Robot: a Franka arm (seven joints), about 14 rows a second.
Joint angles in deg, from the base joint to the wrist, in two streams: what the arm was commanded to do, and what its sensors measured. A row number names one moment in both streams.
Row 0, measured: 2.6, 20.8, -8.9, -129.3, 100.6, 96.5, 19.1
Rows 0 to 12, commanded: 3.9, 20.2, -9.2, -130.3, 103.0, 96.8, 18.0; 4.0, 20.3, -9.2, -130.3, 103.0, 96.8, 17.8; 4.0, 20.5, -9.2, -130.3, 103.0, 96.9, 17.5; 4.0, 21.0, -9.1, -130.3, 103.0, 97.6, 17.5; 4.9, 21.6, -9.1, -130.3, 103.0, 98.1, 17.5; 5.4, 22.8, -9.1, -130.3, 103.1, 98.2, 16.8; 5.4, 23.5, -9.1, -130.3, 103.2, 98.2, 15.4; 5.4, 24.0, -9.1, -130.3, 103.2, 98.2, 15.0; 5.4, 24.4, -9.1, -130.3, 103.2, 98.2, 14.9; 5.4, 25.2, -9.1, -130.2, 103.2, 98.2, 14.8; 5.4, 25.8, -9.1, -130.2, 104.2, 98.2, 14.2; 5.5, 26.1, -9.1, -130.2, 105.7, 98.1, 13.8; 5.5, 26.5, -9.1, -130.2, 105.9, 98.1, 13.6
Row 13, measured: 4.8, 25.4, -8.8, -130.2, 103.3, 97.8, 15.5
